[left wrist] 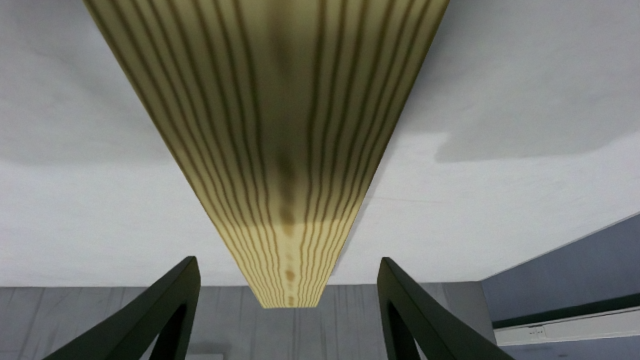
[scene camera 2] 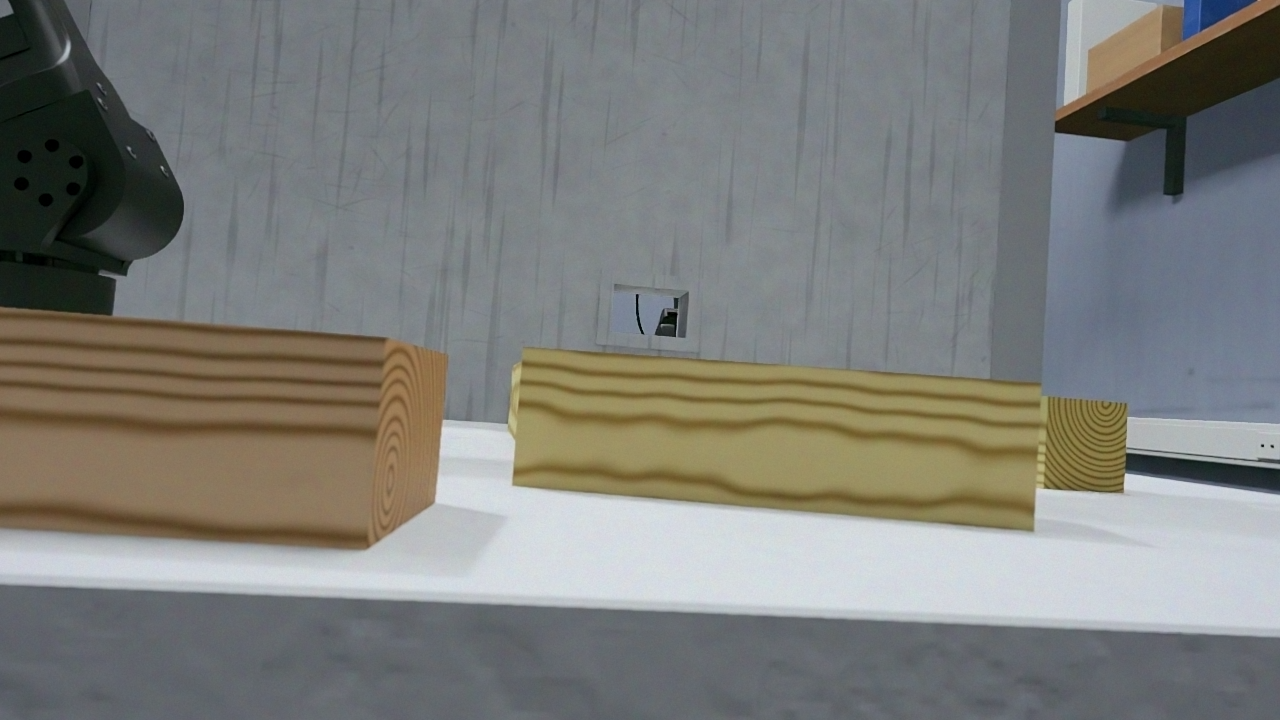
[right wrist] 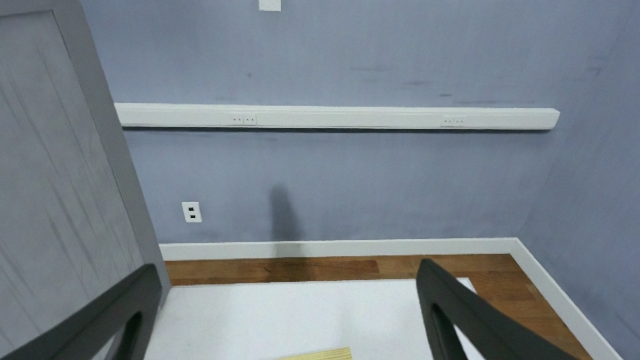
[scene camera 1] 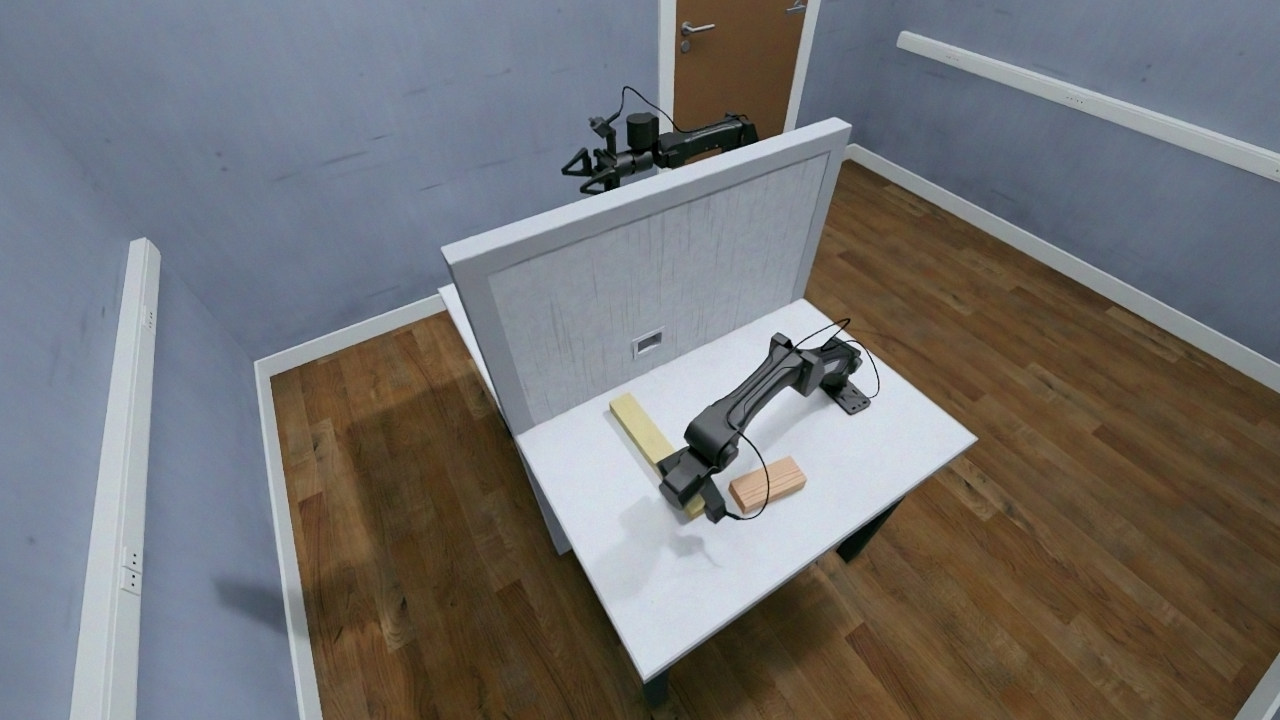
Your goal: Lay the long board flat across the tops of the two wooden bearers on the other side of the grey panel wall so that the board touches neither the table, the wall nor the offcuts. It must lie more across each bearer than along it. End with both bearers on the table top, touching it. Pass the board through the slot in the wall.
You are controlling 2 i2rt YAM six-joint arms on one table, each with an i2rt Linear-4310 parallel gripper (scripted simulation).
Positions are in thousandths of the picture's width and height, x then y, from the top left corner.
Labels:
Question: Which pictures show the long pale board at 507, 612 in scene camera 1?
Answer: The left wrist view and scene camera 1 only.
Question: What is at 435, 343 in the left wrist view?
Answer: A long pale board.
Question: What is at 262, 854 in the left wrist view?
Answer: My left gripper.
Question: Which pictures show my right gripper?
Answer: The right wrist view and scene camera 1 only.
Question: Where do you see a brown offcut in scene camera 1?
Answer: At 586, 683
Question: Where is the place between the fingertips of my left gripper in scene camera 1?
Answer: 528, 651

